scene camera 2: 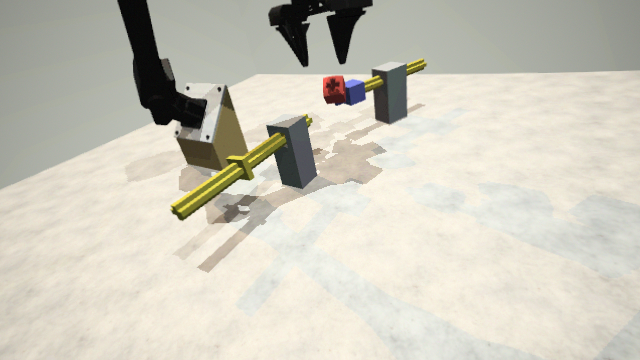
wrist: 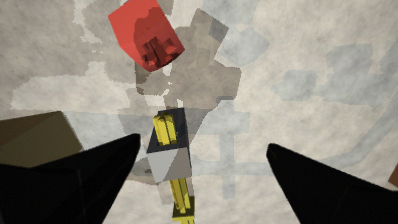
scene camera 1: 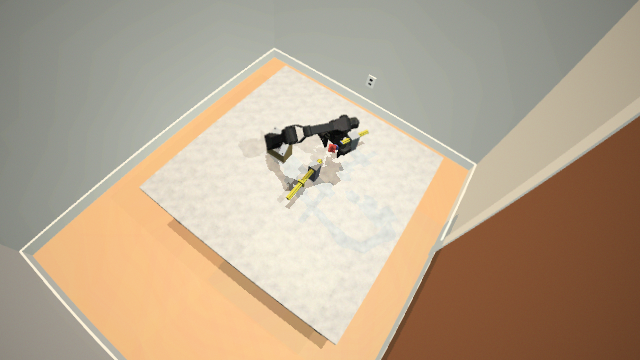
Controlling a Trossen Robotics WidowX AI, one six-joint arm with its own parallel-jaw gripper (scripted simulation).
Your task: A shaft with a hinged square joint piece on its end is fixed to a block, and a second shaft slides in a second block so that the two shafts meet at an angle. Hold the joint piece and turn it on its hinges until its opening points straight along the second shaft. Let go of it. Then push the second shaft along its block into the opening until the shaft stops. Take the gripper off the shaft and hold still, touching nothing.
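Observation:
There's nothing in my gripper (scene camera 2: 323, 65), and it's open; you'd also see the gripper (wrist: 205, 144). I can see a yellow shaft (scene camera 2: 240, 167) as well.

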